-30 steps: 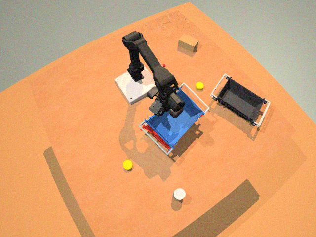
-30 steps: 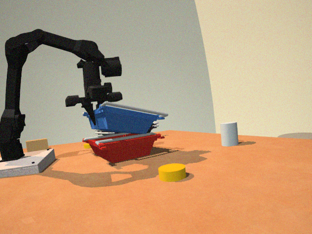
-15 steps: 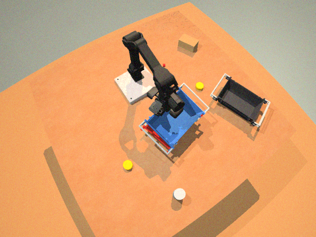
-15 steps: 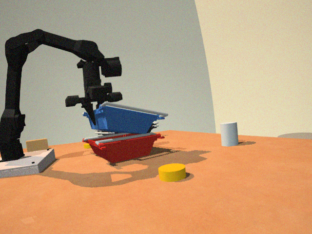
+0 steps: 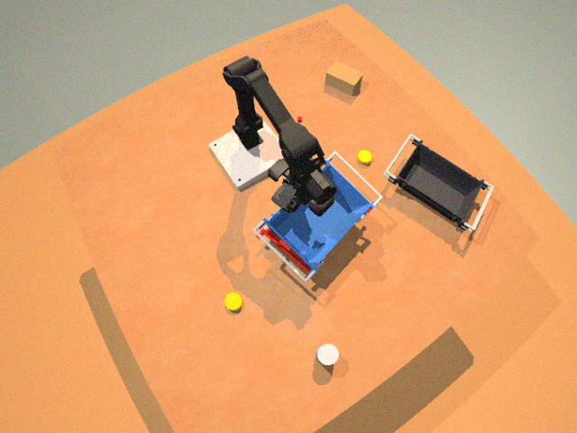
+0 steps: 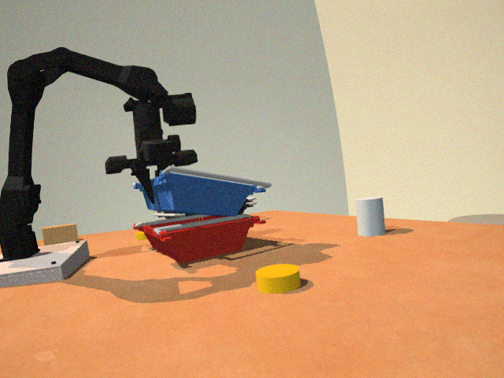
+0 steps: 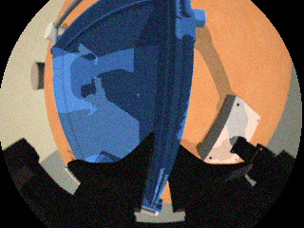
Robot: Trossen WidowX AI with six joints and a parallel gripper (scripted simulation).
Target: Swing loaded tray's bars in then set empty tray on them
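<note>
Right now the blue tray is 7 cm ahead of my gripper tip, 2 cm to the left of it and 2 cm above it. Also, from my gripper tip: tan box: 46 cm to the left, 38 cm behind, 8 cm below; red cube: 31 cm behind, 21 cm to the left, 10 cm below.
</note>
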